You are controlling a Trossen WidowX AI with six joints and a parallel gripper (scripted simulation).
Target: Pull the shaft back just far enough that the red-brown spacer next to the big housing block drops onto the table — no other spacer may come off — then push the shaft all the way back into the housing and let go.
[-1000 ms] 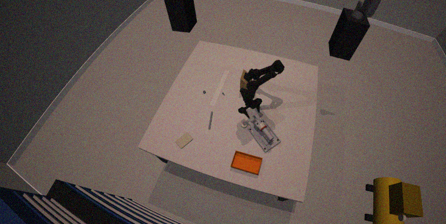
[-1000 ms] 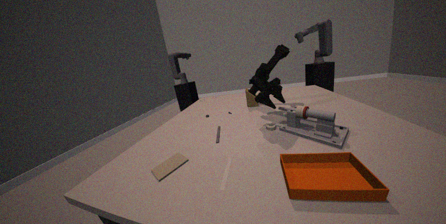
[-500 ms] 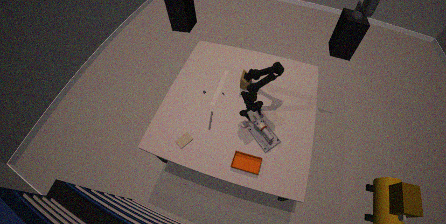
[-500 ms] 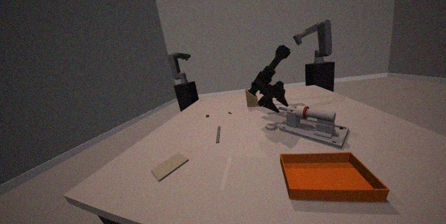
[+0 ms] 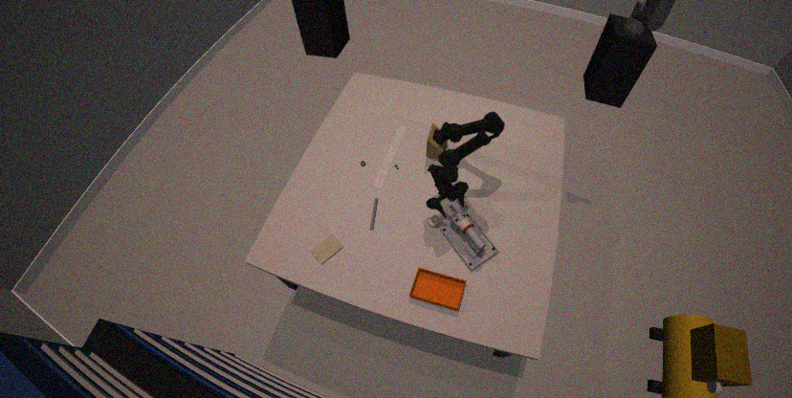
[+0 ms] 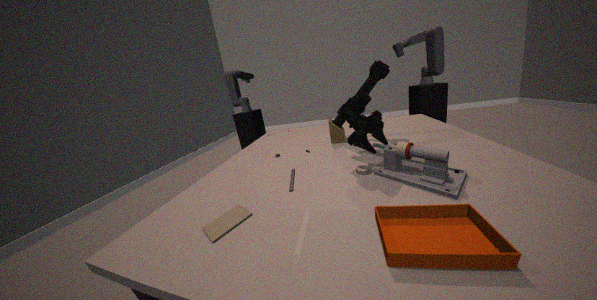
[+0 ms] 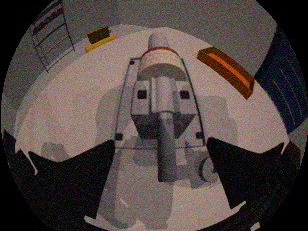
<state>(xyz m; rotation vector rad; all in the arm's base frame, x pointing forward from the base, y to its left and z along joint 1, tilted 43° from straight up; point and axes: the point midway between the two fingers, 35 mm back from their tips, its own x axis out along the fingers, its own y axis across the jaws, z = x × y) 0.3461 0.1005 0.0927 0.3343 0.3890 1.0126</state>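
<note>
My gripper tip is 30 mm to the right of the shaft, 30 mm short of it and 10 mm below it. From my gripper tip the other things lie so: support block (100 mm to the left, 90 mm ahead, 20 mm below); then cream spacer (80 mm to the right, 60 mm below, 40 mm ahead); then red-brown spacer (70 mm to the left, 70 mm ahead, 10 mm above).
</note>
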